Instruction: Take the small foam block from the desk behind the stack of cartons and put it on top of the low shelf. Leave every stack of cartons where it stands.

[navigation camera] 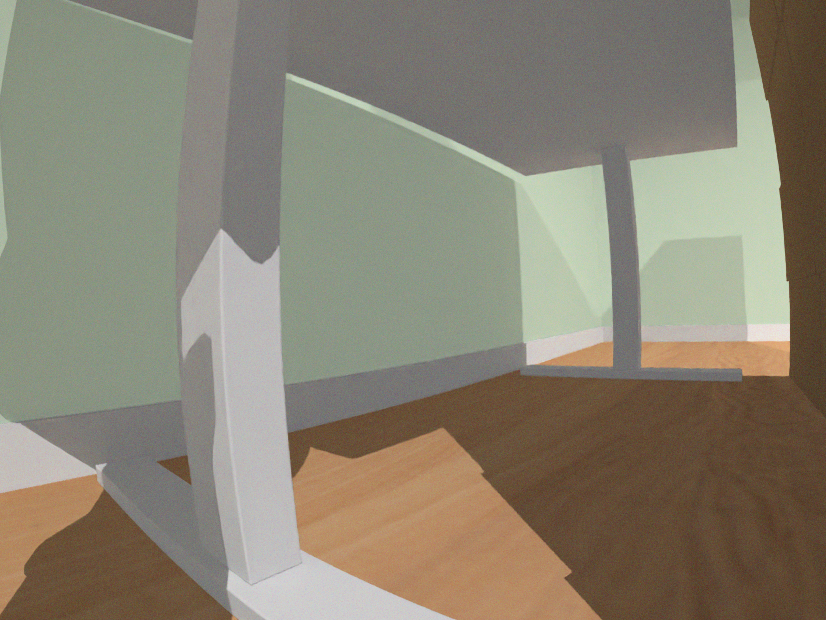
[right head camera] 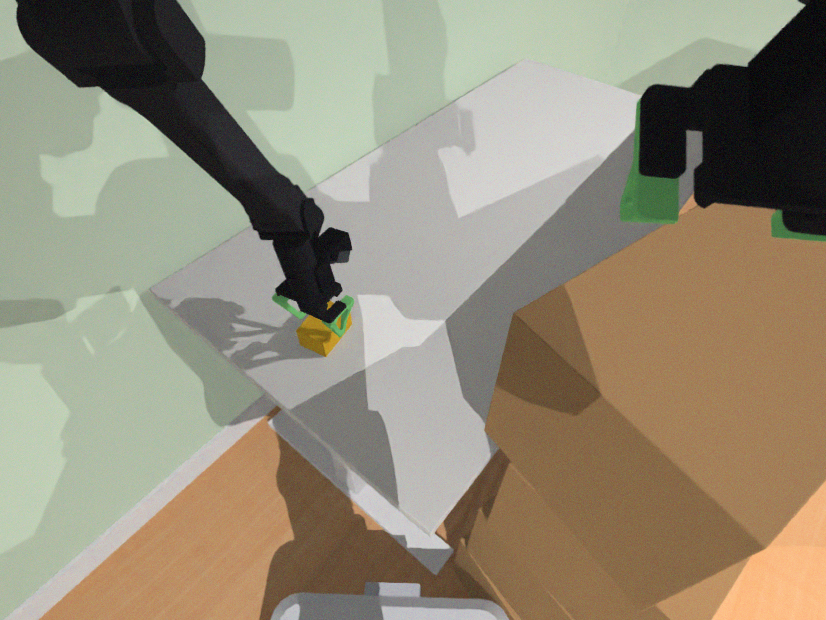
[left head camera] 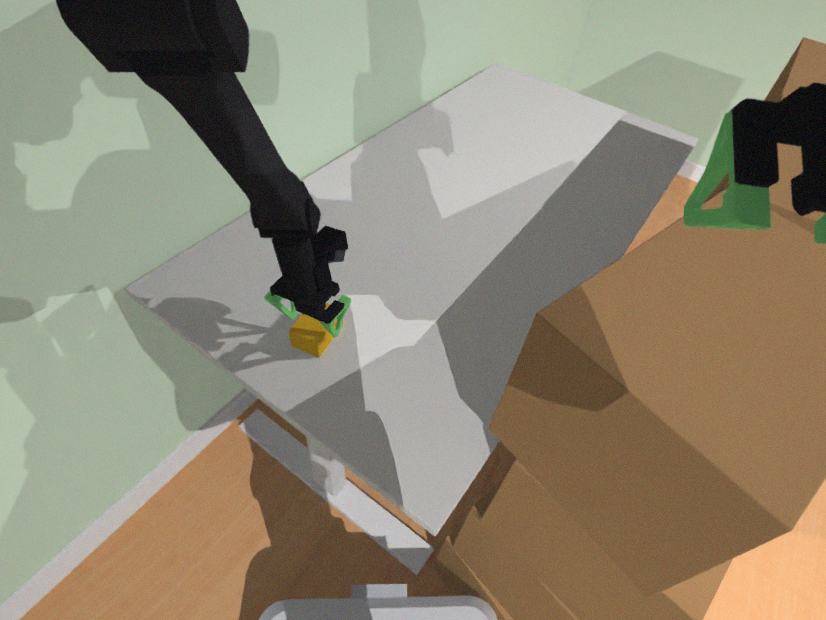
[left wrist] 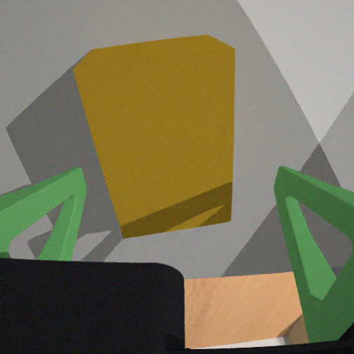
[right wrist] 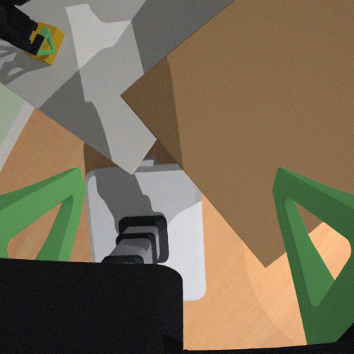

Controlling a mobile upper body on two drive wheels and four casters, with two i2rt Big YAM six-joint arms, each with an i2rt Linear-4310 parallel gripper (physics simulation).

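Places are measured from the left arm's base along level axes (x ahead, y left, z up), in centimetres.
Where they show: left gripper, between the fingertips: (right head camera: 322, 325) (left head camera: 315, 326); right gripper, between the fingertips: (right head camera: 698, 218) (left head camera: 751, 224).
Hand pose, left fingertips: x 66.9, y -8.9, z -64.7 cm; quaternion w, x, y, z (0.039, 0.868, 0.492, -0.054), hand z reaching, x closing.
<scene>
After its pixels a point has its place.
The yellow foam block (left head camera: 310, 335) {y -8.3, x 64.5, z -64.5 cm} (right head camera: 320, 337) {y -9.1, x 64.0, z -64.5 cm} (left wrist: 165, 135) (right wrist: 57, 37) lies on the grey desk (left head camera: 393, 253) {y -23.7, x 91.8, z -69.0 cm} (right head camera: 413, 253) {y -25.3, x 91.8, z -69.0 cm}, near its left end. My left gripper (left head camera: 308, 319) {y -8.9, x 66.9, z -64.7 cm} (right head camera: 314, 317) {y -8.9, x 66.9, z -64.7 cm} (left wrist: 179, 177) is open above the block; in the left wrist view the block shows ahead of and between the spread green fingertips. My right gripper (right wrist: 178, 178) is open and empty, above the stack of cartons (left head camera: 707, 320) {y -56.9, x 43.7, z -33.0 cm} (right head camera: 673, 313) {y -54.4, x 44.7, z -33.0 cm} (right wrist: 260, 100). The low shelf does not show in these views.
A green wall (left head camera: 40, 200) {y 34.6, x 76.3, z -45.8 cm} (navigation camera: 400, 253) {y -18.9, x 147.2, z -105.3 cm} runs along the desk's back edge. The carton stack overhangs the desk's near edge. A desk leg (navigation camera: 256, 400) {y -11.3, x 63.9, z -124.6 cm} stands close in the navigation view, with cartons (navigation camera: 807, 200) {y -102.2, x 106.5, z -99.1 cm} at its right edge. My light grey base (right wrist: 190, 250) is beside the desk corner.
</scene>
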